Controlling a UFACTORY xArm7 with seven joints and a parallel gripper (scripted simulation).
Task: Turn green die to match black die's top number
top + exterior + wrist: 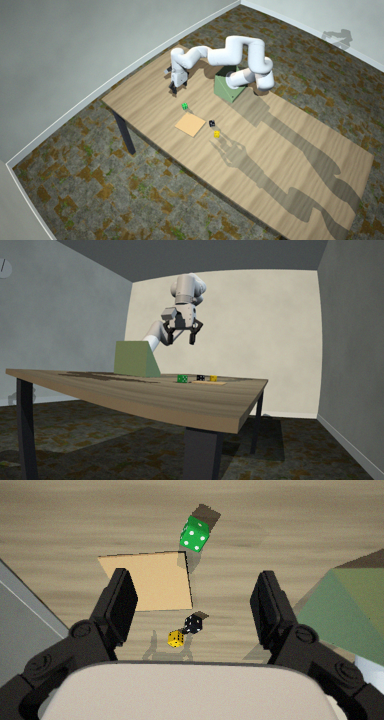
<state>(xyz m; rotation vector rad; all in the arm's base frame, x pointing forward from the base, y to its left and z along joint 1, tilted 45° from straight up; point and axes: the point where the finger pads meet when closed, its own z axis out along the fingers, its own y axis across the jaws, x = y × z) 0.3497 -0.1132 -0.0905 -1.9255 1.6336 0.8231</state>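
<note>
Right now my hand is 40 mm to the right of the green die and 140 mm above it. From my hand the other things lie so: black die (30 mm behind, 250 mm to the left, 140 mm below); yellow die (10 mm ahead, 330 mm to the left, 140 mm below); tan mat (60 mm ahead, 160 mm to the left, 160 mm below).
</note>
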